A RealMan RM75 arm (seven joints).
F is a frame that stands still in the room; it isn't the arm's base.
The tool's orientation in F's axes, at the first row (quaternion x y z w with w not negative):
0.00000, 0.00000, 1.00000, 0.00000
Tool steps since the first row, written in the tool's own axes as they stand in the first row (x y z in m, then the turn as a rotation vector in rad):
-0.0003, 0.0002, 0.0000, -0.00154, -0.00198, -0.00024
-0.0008, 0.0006, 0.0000, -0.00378, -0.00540, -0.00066
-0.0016, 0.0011, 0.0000, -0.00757, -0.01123, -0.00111
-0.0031, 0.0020, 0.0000, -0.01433, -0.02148, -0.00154
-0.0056, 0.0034, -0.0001, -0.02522, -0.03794, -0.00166
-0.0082, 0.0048, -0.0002, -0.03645, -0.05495, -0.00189
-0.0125, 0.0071, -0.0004, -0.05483, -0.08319, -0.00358
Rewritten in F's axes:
0.0003, -0.0002, 0.0000, 0.00154, 0.00198, -0.00024
0.0008, -0.0006, 0.0000, 0.00378, 0.00540, -0.00066
0.0016, -0.0011, 0.0000, 0.00757, 0.01123, -0.00111
0.0031, -0.0020, 0.0000, 0.01433, 0.02148, -0.00154
0.0056, -0.0034, -0.0001, 0.02522, 0.03794, -0.00166
0.0082, -0.0048, -0.0002, 0.03645, 0.05495, -0.00189
0.0125, -0.0071, -0.0004, 0.05483, 0.08319, -0.00358

